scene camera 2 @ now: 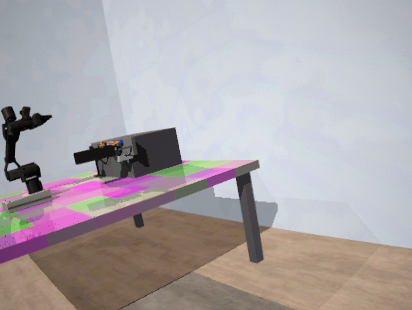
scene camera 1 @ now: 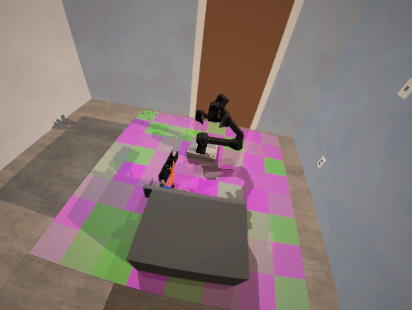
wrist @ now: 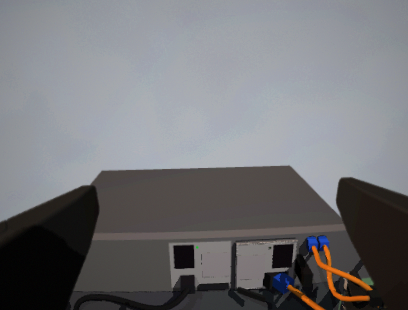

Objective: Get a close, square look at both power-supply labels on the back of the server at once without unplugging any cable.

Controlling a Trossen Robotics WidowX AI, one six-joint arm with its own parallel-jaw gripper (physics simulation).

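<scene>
The grey server stands on the table, its back towards the arm. In the wrist view its back is low in the picture, level and seen from above. The left power-supply label and right power-supply label both show between the fingers, small, with no readable text. A black plug sits below the left unit's dark square. A blue plug covers the right unit's lower right corner. My gripper is open and empty, high and back from the server.
Orange cables run from blue connectors at the right of the server's back. A black cable arm sticks out from that side towards the arm. A black cable runs low at the left. The checkered table carries everything.
</scene>
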